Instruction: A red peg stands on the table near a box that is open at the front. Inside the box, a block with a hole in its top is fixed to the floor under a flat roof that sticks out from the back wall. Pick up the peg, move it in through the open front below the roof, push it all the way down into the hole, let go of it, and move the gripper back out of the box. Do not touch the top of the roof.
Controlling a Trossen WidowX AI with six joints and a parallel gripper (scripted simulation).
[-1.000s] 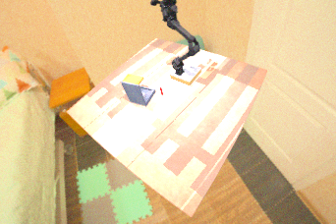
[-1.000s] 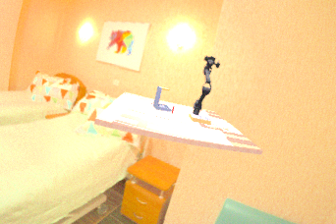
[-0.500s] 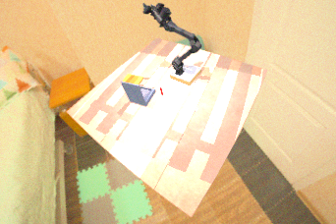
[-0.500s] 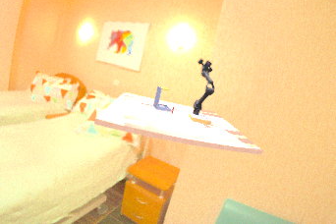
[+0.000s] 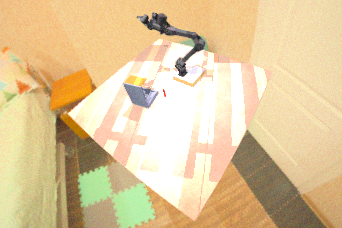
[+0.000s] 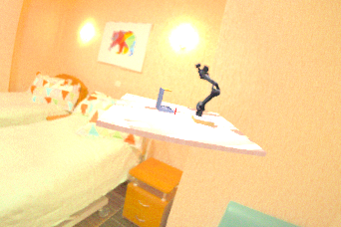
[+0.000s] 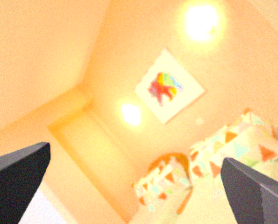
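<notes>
Right now the red peg is 490 mm below my gripper tip, 290 mm to the left of it and 180 mm ahead of it. The rest, counted from my gripper tip: box wall 410 mm below, 360 mm ahead, 180 mm to the left; yellow roof 320 mm ahead, 310 mm below, 170 mm to the left.
</notes>
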